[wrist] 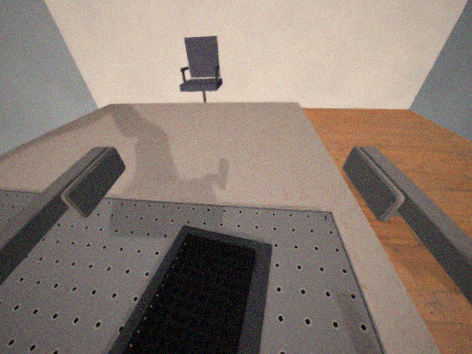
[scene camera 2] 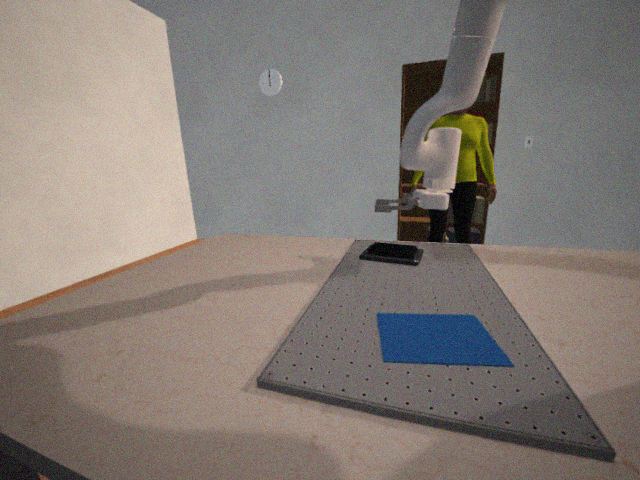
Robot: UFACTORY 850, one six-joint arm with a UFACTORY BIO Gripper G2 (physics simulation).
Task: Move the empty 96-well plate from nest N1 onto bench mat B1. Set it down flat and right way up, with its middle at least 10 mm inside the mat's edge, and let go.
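Observation:
The black 96-well plate (scene camera 2: 393, 251) (wrist: 210, 295) sits in the dark nest N1 (scene camera 2: 390, 259) (wrist: 261, 285) at the far end of the perforated board. In the wrist view its near end is cut off by the bottom edge. The blue bench mat B1 (scene camera 2: 442, 339) lies flat nearer the front of the board; it does not show in the wrist view. My gripper (scene camera 2: 385, 205) (wrist: 235, 183) is open and empty. It hangs well above the board at the nest's end, its fingers pointing sideways to the left in the scene view.
The grey perforated board (scene camera 2: 330, 356) (wrist: 300, 260) lies on the pale table (scene camera 2: 180, 372) (wrist: 265, 145). A person in a yellow top (scene camera 2: 467, 149) stands behind the table by a brown bookshelf (scene camera 2: 401, 103). A dark chair (wrist: 202, 57) stands past the table's far edge.

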